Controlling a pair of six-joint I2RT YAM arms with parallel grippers.
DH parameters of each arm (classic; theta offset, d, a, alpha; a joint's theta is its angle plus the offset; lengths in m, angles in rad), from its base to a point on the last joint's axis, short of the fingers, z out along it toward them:
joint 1: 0 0.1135 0.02 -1.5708
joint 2: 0 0 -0.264 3.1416
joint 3: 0.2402 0 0.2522 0
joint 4: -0.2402 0 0.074 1.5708
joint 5: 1.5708 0 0 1.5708
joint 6: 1.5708 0.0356 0 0
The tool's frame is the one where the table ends.
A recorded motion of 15 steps. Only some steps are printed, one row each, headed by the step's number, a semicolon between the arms.
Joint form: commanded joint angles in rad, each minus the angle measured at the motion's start. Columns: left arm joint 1, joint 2, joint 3, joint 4, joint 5, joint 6; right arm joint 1, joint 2, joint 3, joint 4, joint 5, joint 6.
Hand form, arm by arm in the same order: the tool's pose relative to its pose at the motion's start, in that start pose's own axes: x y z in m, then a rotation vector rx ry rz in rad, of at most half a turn. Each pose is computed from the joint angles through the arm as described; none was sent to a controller.
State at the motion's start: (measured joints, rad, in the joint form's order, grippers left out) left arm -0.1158 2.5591 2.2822 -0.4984 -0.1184 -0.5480; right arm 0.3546 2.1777 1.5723 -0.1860 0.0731 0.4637
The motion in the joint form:
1: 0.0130 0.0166 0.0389 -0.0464 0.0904 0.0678; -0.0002 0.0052 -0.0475 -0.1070 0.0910 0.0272
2: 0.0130 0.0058 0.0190 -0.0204 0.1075 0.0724; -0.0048 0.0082 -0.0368 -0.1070 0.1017 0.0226
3: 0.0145 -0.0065 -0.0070 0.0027 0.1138 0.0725; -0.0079 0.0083 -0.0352 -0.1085 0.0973 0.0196
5: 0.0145 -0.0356 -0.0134 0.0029 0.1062 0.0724; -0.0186 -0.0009 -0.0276 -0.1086 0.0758 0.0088
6: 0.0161 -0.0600 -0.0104 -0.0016 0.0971 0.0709; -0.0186 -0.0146 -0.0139 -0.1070 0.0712 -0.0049
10: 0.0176 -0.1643 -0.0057 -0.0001 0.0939 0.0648; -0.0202 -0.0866 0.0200 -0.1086 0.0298 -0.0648
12: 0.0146 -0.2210 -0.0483 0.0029 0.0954 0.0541; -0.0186 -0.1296 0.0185 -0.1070 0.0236 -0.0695
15: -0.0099 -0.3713 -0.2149 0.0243 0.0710 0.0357; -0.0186 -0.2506 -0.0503 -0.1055 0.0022 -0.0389
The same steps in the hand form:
1: -0.0025 0.0033 0.0011 0.0586 0.0615 0.0603; 0.0249 -0.0158 0.0050 0.1537 0.0991 0.0084
2: -0.0030 0.0024 -0.0001 0.0819 0.0549 0.0637; 0.0213 -0.0168 0.0053 0.1623 0.0868 0.0074
3: -0.0027 0.0035 -0.0009 0.0910 0.0493 0.0622; 0.0205 -0.0178 0.0053 0.1601 0.0884 0.0071
5: -0.0105 0.0006 -0.0123 0.0954 0.0256 0.0607; 0.0138 -0.0195 0.0019 0.1398 0.0818 0.0078
6: -0.0190 -0.0017 -0.0233 0.0975 0.0008 0.0565; 0.0058 -0.0159 -0.0040 0.1225 0.0588 -0.0026
10: -0.0507 -0.0133 -0.0721 0.1473 -0.0973 0.0420; -0.0223 -0.0035 -0.0340 0.0413 -0.0154 -0.0506
12: -0.0546 -0.0154 -0.0902 0.1596 -0.1097 0.0323; -0.0316 0.0010 -0.0505 0.0170 -0.0516 -0.0531
15: -0.0460 -0.0193 -0.1277 0.1591 -0.1162 0.0269; -0.0368 0.0019 -0.0879 -0.0259 -0.0913 -0.0193

